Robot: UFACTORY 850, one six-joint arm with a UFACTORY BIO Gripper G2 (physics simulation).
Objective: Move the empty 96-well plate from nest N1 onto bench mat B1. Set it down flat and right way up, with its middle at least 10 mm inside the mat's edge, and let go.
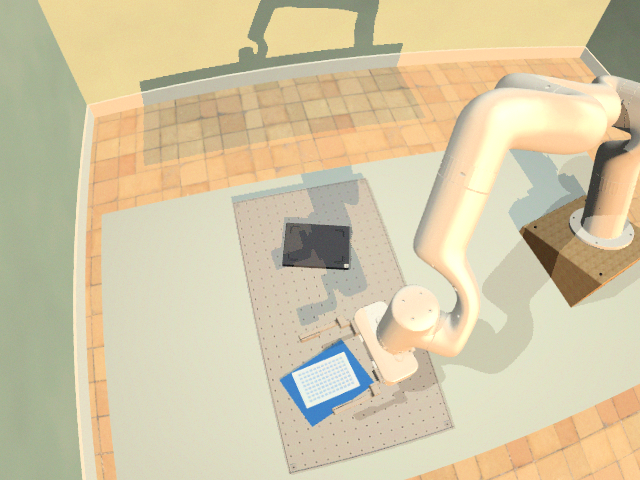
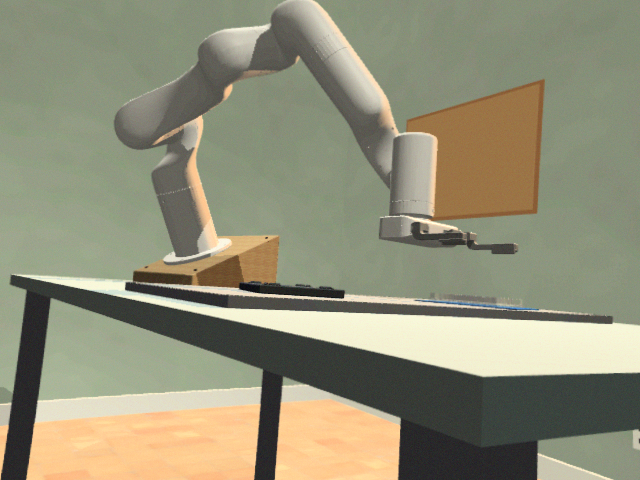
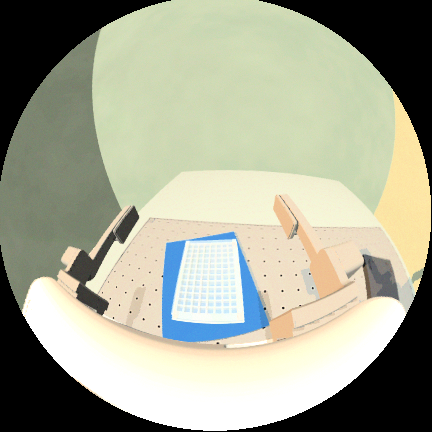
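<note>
The white 96-well plate (image 1: pixel 325 379) (image 2: pixel 475 299) (image 3: pixel 210 280) lies flat, wells up, on the blue bench mat (image 1: pixel 316 413) (image 2: pixel 522 308) (image 3: pixel 195 332). It is turned a little relative to the mat. Its middle is well inside the mat, and one corner is close to the mat's edge. My gripper (image 1: pixel 318 375) (image 2: pixel 488 243) (image 3: pixel 206 220) is wide open and empty. It hangs well above the plate, with its fingers level, one to each side. The black nest N1 (image 1: pixel 316 246) (image 2: pixel 292 290) (image 3: pixel 381 280) has no plate on it.
The perforated deck board (image 1: pixel 413 408) (image 2: pixel 372 303) (image 3: pixel 280 250) carries the nest and the mat. It lies on the pale table (image 1: pixel 170 320) (image 2: pixel 439 341). The wooden robot base (image 1: pixel 573 258) (image 2: pixel 232 263) stands beside the board. An orange-brown panel (image 2: pixel 485 155) hangs on the wall.
</note>
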